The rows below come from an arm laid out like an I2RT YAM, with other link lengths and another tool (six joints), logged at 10 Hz.
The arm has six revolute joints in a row. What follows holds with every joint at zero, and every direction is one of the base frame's.
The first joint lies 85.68 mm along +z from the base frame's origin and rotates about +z.
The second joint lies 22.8 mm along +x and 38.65 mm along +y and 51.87 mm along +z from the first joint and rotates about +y.
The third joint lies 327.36 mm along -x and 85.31 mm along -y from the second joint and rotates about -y.
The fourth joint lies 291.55 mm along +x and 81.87 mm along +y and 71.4 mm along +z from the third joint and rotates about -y.
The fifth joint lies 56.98 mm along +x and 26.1 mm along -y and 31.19 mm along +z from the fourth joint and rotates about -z.
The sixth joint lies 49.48 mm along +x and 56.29 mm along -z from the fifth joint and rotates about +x.
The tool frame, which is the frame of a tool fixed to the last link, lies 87 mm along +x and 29 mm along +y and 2 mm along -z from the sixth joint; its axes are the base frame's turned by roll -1.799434, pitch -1.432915 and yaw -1.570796 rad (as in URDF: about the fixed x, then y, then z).
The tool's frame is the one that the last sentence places.
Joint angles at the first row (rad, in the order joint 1, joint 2, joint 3, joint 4, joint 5, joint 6):
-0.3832, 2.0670, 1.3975, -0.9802, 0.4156, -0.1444
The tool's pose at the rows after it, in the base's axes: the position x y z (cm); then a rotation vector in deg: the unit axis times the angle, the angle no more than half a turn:
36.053 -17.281 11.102 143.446 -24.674 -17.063
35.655 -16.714 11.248 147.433 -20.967 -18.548
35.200 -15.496 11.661 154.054 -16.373 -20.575
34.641 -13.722 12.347 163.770 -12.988 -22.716
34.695 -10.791 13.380 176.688 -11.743 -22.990
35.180 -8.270 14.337 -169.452 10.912 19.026
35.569 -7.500 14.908 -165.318 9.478 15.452
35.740 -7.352 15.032 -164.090 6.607 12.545
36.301 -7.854 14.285 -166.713 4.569 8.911
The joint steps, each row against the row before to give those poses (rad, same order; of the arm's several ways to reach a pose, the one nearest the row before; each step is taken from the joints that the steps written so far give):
-0.0213, 0.0000, 0.0000, -0.0267, -0.0233, -0.0221
-0.0077, -0.0004, 0.0031, -0.0263, -0.0514, -0.0599
-0.0072, 0.0000, 0.0080, -0.0500, -0.0924, -0.0733
-0.0145, 0.0001, 0.0050, -0.0668, -0.1449, -0.0728
-0.0019, 0.0000, -0.0035, -0.0621, -0.2072, -0.0546
0.0053, 0.0003, -0.0114, -0.0283, -0.1823, -0.0347
-0.0023, 0.0000, -0.0004, -0.0045, -0.0820, -0.0354
-0.0023, 0.0008, 0.0000, 0.0072, -0.0302, -0.0447
0.0019, 0.0011, -0.0016, 0.0565, 0.0225, -0.0152

